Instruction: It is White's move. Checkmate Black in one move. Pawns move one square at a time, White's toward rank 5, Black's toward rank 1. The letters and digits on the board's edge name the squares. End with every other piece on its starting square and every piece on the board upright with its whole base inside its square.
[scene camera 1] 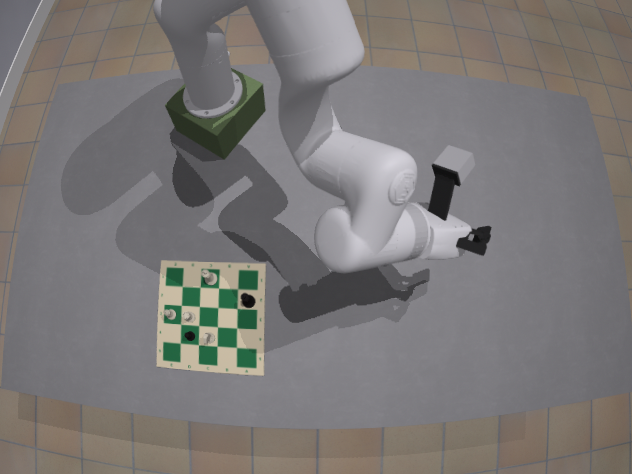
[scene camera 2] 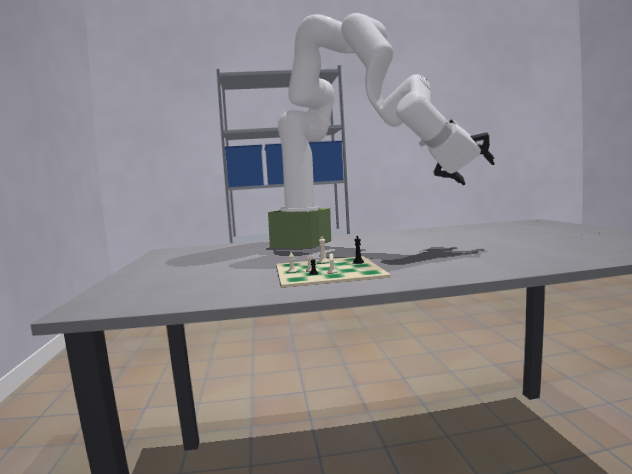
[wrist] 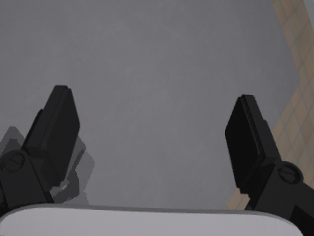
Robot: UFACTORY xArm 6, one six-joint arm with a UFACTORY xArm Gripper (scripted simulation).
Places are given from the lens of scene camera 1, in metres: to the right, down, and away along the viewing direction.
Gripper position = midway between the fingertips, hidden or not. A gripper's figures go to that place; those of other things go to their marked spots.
my gripper [scene camera 1: 465,223]: 0.24, -0.02, 0.67
green-and-cream chessboard [scene camera 1: 238,348]: -0.15, 0.21, 0.80
